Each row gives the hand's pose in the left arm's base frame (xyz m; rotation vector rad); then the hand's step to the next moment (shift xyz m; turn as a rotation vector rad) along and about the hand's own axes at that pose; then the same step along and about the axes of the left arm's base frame.
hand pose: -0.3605 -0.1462 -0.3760 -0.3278 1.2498 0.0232
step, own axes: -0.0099 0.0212 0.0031 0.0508 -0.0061 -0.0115
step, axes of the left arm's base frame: -0.0044 0.0226 0.0052 0.0069 -0.0169 -0.0492
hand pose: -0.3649 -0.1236 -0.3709 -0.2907 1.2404 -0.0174
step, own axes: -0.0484 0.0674 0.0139 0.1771 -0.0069 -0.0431
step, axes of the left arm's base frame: -0.0127 0.0761 0.0337 0.0191 -0.0458 -0.1755
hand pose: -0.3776 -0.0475 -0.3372 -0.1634 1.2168 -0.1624
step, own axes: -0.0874 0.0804 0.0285 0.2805 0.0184 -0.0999
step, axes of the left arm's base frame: 0.0002 0.0981 0.0728 0.0015 -0.0451 -0.2949
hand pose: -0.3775 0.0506 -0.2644 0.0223 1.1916 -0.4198
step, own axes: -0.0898 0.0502 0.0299 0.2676 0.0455 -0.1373
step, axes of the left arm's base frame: 0.0161 0.0667 0.0823 -0.0269 -0.0073 -0.3029
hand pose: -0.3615 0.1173 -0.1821 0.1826 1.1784 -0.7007
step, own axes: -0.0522 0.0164 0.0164 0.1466 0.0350 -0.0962
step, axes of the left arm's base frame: 0.0120 0.0261 0.0494 -0.0252 0.0139 -0.1765
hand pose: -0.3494 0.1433 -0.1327 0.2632 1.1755 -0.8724
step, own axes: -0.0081 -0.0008 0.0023 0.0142 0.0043 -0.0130
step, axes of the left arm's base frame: 0.0001 0.0018 0.0083 -0.0043 0.0042 -0.0188
